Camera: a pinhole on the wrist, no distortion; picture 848 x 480 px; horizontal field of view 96.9 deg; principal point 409.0 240.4 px. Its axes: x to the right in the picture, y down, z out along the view. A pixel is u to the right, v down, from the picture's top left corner.
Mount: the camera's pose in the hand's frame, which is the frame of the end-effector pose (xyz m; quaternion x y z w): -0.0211 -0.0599 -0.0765 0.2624 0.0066 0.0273 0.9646
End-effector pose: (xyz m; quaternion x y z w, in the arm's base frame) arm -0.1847 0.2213 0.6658 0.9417 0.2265 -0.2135 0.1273
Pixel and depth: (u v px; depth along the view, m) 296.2 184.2 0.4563
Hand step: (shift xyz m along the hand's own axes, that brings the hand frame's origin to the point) -0.1421 -0.3571 0.2821
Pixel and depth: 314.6 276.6 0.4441
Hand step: -0.1226 -0.2540 0.3279
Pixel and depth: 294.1 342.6 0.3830
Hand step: -0.1328 -0.1705 0.3063
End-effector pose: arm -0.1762 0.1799 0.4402 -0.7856 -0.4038 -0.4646 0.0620
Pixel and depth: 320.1 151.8 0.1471
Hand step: -0.0502 -0.1661 0.0327
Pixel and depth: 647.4 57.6 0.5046
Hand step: 0.3242 -0.5085 0.2348
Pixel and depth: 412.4 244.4 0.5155
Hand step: -0.0028 -0.3157 0.3708
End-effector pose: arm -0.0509 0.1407 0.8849 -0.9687 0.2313 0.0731 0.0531
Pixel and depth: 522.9 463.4 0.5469
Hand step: 0.1432 -0.0479 0.5597
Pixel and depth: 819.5 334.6 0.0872
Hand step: 0.0753 -0.0798 0.0099
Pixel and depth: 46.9 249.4 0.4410
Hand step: -0.4340 -0.2977 0.3084
